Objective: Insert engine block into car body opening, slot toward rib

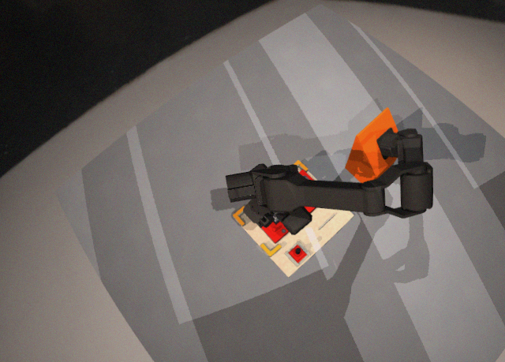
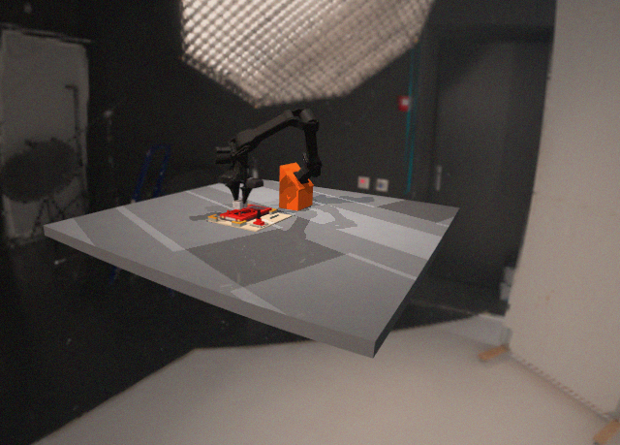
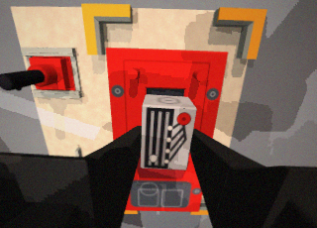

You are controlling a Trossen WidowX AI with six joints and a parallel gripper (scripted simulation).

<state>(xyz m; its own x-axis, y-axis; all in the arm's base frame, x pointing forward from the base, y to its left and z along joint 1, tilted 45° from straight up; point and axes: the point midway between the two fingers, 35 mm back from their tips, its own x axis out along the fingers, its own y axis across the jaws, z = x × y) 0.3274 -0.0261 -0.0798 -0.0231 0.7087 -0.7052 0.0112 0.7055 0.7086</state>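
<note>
Now: gripper tip 10 mm above the engine block. The rest, counted from my gripper tip: beige board (20 mm behind, 20 mm to the left, 50 mm below).
</note>
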